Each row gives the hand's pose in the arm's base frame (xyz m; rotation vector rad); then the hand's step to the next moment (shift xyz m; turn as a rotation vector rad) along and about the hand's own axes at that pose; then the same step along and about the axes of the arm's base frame.
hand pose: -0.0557 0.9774 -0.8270 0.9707 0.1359 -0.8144
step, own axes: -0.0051 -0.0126 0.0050 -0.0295 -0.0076 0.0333
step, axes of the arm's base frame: -0.0132 -0.0048 -0.0034 -0.0339 -0.0118 0.0274
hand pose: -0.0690 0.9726 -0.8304 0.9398 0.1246 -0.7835
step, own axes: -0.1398 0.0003 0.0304 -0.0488 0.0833 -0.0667
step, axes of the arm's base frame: -0.1078 0.0536 0.0772 0.0343 0.1061 0.0366
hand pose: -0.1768 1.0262 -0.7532 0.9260 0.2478 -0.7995
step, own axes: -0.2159 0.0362 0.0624 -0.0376 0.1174 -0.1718
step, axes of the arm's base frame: -0.1325 0.0726 0.1703 0.0805 0.1952 -0.0109
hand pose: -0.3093 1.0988 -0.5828 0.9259 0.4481 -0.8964
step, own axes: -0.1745 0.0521 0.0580 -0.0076 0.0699 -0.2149
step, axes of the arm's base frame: -0.0588 0.0480 0.1754 0.0601 0.2035 -0.0782
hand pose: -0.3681 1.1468 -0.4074 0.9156 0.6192 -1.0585
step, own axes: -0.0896 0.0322 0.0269 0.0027 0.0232 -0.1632
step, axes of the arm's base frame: -0.0045 0.0242 0.0958 0.0213 0.1447 -0.0760
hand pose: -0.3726 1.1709 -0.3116 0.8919 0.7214 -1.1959
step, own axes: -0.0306 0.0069 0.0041 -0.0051 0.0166 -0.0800
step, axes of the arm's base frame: -0.0002 0.0114 0.0295 0.0141 0.0746 -0.0308
